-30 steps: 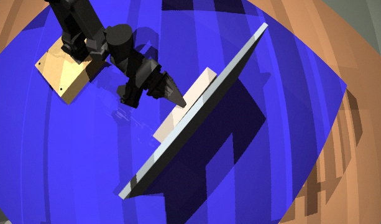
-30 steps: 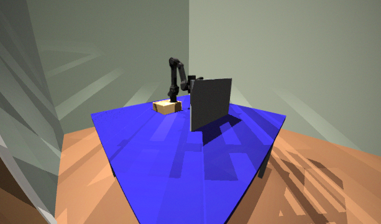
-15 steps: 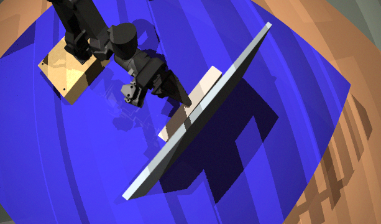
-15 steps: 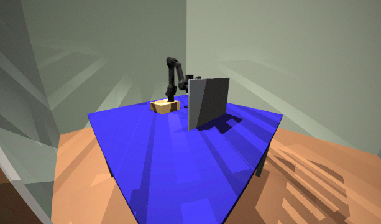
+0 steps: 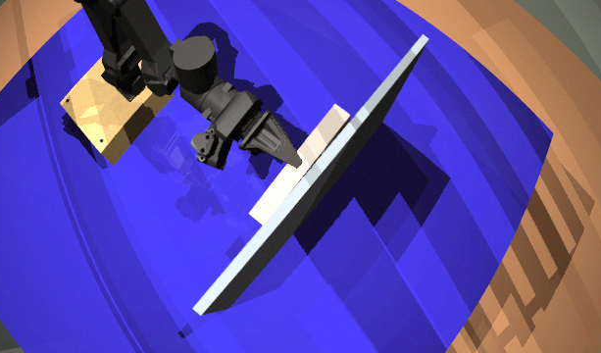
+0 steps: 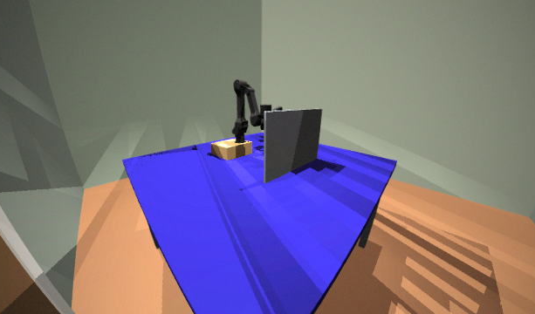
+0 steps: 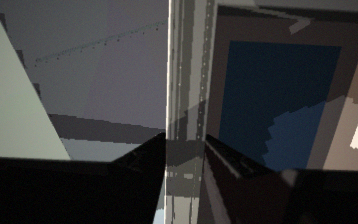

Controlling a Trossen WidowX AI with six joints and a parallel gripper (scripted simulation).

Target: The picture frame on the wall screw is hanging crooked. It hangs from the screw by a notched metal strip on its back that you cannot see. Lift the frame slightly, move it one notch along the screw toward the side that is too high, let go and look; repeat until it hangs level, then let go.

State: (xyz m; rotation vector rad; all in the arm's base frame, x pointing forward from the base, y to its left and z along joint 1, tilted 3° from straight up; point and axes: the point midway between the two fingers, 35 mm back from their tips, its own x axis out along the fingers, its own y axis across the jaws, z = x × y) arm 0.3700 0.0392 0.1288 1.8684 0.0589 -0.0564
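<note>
My gripper tip is 10 mm short of the picture frame, 20 mm to the right of it and 50 mm above it. Also, from my gripper tip: grey wall panel (20 mm ahead, 10 mm to the left, 70 mm below).
</note>
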